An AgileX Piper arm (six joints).
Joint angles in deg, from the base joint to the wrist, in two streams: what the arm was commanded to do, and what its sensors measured. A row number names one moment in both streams.
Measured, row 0:
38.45 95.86 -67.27 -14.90 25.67 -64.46
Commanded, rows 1 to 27:
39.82 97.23 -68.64 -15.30 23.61 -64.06
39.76 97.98 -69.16 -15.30 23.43 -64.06
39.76 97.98 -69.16 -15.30 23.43 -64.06
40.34 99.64 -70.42 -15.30 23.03 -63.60
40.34 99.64 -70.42 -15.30 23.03 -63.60
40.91 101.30 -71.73 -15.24 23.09 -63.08
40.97 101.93 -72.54 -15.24 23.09 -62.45
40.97 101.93 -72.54 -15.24 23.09 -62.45
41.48 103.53 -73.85 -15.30 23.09 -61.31
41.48 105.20 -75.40 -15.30 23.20 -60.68
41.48 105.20 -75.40 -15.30 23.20 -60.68
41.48 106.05 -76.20 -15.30 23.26 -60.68
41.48 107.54 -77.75 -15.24 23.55 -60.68
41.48 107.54 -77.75 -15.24 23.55 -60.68
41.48 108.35 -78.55 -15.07 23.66 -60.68
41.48 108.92 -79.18 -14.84 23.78 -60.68
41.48 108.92 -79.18 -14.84 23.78 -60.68
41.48 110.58 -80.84 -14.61 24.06 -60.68
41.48 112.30 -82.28 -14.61 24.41 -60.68
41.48 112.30 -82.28 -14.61 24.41 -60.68
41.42 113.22 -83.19 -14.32 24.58 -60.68
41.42 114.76 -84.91 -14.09 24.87 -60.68
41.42 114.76 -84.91 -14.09 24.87 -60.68
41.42 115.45 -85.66 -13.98 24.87 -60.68
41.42 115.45 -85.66 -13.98 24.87 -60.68
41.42 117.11 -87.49 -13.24 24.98 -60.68
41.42 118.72 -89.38 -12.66 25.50 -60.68
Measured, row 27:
41.20 117.00 -86.92 -13.75 24.75 -61.19
